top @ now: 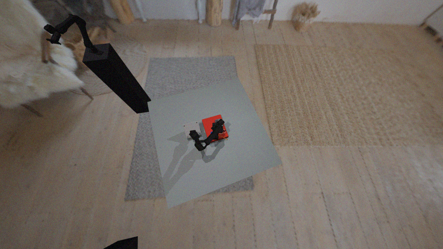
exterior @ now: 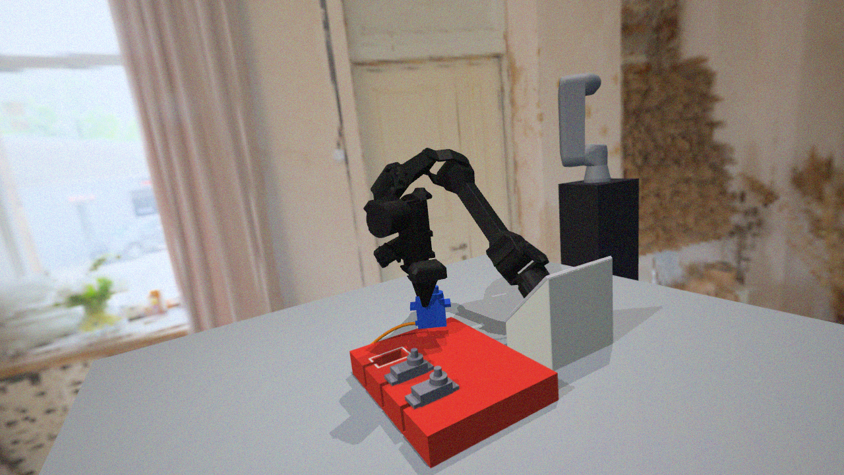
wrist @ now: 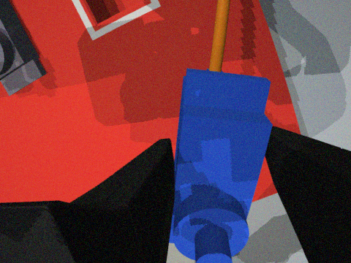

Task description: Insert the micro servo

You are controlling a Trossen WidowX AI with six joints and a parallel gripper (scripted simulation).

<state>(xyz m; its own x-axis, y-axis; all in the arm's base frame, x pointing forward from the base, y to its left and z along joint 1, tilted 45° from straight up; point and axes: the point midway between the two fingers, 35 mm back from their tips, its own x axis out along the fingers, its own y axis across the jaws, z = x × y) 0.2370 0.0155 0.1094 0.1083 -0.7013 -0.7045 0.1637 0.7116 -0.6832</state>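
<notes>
My gripper tip is 10 cm to the right of the red deck, 10 cm above it and 3 cm past it.
</notes>
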